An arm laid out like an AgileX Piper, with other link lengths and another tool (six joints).
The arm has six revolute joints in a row. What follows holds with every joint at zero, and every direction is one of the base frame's. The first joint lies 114.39 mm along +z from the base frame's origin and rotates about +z. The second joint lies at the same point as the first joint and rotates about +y. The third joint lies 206.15 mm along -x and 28.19 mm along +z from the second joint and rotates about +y. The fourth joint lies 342.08 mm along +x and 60.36 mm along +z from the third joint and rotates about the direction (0.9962, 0, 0.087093). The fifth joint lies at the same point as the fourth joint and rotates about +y. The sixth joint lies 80.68 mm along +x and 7.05 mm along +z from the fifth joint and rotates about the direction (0.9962, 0, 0.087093). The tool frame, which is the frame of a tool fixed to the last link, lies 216.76 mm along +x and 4.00 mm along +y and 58.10 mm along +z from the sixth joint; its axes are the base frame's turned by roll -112.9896, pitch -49.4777 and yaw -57.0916 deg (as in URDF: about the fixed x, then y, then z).
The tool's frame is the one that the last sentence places.
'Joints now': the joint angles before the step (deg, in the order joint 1, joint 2, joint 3, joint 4, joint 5, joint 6). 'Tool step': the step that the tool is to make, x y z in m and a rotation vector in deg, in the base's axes. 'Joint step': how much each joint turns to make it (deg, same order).
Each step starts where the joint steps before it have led.
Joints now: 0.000, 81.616, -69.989, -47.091, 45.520, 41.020
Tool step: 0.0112, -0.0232, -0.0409, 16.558, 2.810, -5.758
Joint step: -7.634, 10.295, -12.605, 22.034, 3.022, -8.687
